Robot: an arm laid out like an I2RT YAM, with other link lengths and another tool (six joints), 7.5 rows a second.
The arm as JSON. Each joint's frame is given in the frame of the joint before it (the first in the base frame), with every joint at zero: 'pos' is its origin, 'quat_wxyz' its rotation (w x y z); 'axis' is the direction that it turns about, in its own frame. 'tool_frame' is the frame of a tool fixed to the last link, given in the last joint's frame.
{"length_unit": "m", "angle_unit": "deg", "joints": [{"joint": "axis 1", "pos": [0.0, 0.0, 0.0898], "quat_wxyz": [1.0, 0.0, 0.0, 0.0], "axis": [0.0, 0.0, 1.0]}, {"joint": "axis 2", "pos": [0.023, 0.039, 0.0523], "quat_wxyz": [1.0, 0.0, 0.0, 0.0], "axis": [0.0, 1.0, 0.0]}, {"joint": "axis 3", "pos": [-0.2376, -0.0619, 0.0], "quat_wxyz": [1.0, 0.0, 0.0, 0.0], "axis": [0.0, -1.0, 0.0]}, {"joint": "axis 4", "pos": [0.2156, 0.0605, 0.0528], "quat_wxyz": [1.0, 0.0, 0.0, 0.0], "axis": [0.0, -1.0, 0.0]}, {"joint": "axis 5", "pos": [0.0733, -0.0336, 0.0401], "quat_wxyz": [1.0, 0.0, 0.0, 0.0], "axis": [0.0, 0.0, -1.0]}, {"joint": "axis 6", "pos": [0.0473, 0.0, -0.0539], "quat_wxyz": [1.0, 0.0, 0.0, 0.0], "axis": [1.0, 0.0, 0.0]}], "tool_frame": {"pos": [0.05, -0.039, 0.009], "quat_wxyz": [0.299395, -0.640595, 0.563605, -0.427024]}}
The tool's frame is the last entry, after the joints.
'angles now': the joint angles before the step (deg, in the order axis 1, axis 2, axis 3, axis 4, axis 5, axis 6). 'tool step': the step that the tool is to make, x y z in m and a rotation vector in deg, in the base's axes. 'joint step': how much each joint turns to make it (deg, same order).
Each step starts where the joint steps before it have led.
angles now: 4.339, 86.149, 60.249, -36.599, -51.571, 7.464
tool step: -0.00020, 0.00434, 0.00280, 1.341, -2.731, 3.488
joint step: 0.000, 0.088, -0.001, -0.502, -2.601, -4.283
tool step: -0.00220, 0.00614, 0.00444, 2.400, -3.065, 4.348
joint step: -0.001, 0.000, 0.001, -1.138, -3.870, -5.269
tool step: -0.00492, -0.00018, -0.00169, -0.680, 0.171, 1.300
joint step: 0.000, 0.000, 0.001, -2.558, 0.066, -2.753
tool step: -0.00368, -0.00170, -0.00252, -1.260, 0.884, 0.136
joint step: 0.000, -0.001, -0.002, -1.879, 1.049, -1.072
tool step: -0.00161, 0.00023, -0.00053, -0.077, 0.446, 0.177
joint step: 0.067, 0.000, 0.000, -0.632, 0.000, -0.217
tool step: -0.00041, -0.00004, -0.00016, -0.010, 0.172, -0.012
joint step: -0.001, 0.000, -0.001, -0.154, 0.001, 0.021
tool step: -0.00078, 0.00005, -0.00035, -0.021, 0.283, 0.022
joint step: 0.022, 0.001, -0.021, -0.261, -0.001, 0.001
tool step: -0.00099, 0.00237, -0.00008, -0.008, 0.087, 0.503
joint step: 0.503, 0.001, 0.001, -0.088, 0.001, 0.000
